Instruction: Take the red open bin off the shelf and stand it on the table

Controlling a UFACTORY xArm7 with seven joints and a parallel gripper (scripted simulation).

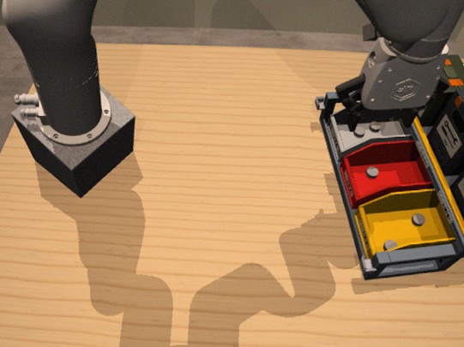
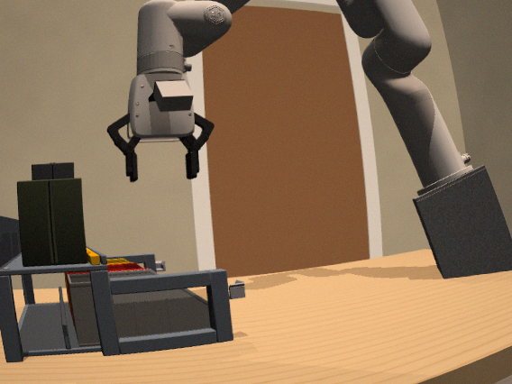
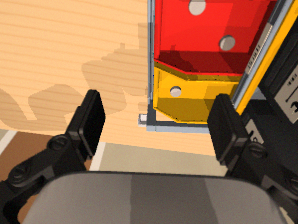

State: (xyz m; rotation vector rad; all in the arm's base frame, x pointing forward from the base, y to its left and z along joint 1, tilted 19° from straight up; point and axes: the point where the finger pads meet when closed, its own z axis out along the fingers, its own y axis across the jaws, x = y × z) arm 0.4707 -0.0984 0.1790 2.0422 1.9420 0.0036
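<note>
The red open bin lies 80 mm ahead of my hand, 10 mm to the right of it and 170 mm below it. Round my hand: dark box 190 mm ahead, 100 mm to the left, 60 mm below; then yellow open bin 70 mm ahead, 120 mm to the right, 170 mm below.
</note>
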